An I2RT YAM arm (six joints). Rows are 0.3 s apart.
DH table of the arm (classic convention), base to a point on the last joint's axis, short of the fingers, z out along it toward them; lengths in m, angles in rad. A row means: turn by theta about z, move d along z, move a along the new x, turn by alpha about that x. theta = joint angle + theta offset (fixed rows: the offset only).
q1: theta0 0, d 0.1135, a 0.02, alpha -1.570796
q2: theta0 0, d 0, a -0.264, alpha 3.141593
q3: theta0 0.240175, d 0, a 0.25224, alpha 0
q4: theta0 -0.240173, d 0, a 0.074, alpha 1.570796
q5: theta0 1.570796, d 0, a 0, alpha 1.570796
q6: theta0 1.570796, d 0.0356, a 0, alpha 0
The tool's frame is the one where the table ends.
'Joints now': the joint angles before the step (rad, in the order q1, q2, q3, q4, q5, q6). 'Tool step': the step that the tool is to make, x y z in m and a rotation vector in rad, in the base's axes. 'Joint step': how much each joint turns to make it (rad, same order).
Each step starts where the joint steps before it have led.
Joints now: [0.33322, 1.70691, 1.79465, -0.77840, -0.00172, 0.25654]
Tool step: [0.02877, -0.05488, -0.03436, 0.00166, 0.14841, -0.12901]
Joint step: [-0.16098, 0.07325, -0.00837, -0.06143, -0.04958, 0.00611]
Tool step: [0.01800, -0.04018, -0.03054, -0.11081, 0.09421, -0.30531]
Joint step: [-0.08659, 0.07401, -0.00004, -0.04002, 0.21362, 0.10872]
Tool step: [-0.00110, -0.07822, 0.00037, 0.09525, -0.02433, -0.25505]
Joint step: [-0.19648, 0.00001, 0.00003, 0.00837, -0.04273, 0.10451]
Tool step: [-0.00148, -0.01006, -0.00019, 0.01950, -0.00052, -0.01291]
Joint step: [-0.02708, -0.00001, 0.00002, -0.00193, -0.02404, 0.00000]
